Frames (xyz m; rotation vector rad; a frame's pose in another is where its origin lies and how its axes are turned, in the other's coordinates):
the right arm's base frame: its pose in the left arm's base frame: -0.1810 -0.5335 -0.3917 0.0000 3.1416 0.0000
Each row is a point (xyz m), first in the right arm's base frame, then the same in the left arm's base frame.
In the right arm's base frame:
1: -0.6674 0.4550 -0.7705
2: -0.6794 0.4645 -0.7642
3: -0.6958 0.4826 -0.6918
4: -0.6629 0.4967 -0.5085
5: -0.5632 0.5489 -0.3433
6: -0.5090 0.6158 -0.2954
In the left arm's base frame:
1: 0.4864 -0.0785 0.3788
2: 0.4984 -0.0690 0.3725
3: 0.5148 -0.0509 0.3001
4: 0.4819 -0.0368 0.1168
5: 0.3822 0.0154 -0.0484
6: 0.3280 0.0823 -0.0963

